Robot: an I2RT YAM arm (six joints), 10 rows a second.
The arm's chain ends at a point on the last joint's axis. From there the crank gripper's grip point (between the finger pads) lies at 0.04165 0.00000 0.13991 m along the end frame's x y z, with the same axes.
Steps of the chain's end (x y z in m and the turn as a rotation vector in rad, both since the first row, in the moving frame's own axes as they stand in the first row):
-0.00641, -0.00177, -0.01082, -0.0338, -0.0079, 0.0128
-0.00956, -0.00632, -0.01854, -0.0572, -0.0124, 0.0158
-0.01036, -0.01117, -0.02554, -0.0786, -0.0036, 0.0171
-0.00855, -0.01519, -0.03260, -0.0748, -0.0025, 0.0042
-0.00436, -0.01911, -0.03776, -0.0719, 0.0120, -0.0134
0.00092, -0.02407, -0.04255, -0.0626, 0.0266, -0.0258
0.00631, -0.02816, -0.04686, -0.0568, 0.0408, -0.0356
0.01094, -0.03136, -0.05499, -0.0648, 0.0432, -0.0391
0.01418, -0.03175, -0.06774, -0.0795, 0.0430, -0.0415
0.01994, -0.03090, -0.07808, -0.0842, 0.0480, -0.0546
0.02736, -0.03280, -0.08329, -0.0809, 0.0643, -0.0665
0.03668, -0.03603, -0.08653, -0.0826, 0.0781, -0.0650
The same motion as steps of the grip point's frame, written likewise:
-0.00755, 0.00349, -0.01058, -0.0338, -0.0079, 0.0128
-0.01137, 0.00234, -0.01828, -0.0572, -0.0124, 0.0158
-0.01096, 0.00053, -0.02585, -0.0786, -0.0036, 0.0171
-0.00892, -0.00456, -0.03289, -0.0748, -0.0025, 0.0042
-0.00262, -0.00965, -0.03861, -0.0719, 0.0120, -0.0134
0.00472, -0.01648, -0.04395, -0.0626, 0.0266, -0.0258
0.01209, -0.02185, -0.04886, -0.0568, 0.0408, -0.0356
0.01708, -0.02411, -0.05716, -0.0648, 0.0432, -0.0391
0.02034, -0.02257, -0.07003, -0.0795, 0.0430, -0.0415
0.02685, -0.02168, -0.08064, -0.0842, 0.0480, -0.0546
0.03653, -0.02468, -0.08660, -0.0809, 0.0643, -0.0665
0.04774, -0.02769, -0.09056, -0.0826, 0.0781, -0.0650

